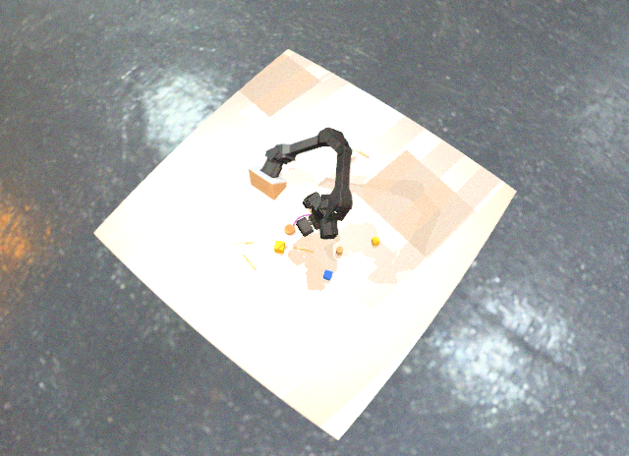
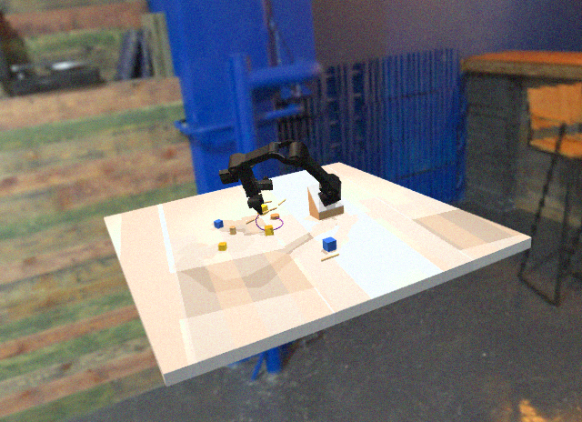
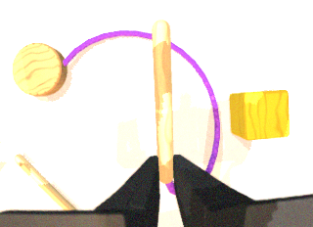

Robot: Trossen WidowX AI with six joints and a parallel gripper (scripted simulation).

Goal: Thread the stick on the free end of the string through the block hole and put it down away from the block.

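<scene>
My gripper tip is now 120 mm short of the small wooden cylinder, 50 mm above it and 30 mm to the left of it. The rest, counted from my gripper tip: round wooden button: 90 mm behind, 60 mm to the right, 50 mm below; yellow cube: 70 mm to the left, 40 mm below, 10 mm ahead.
</scene>
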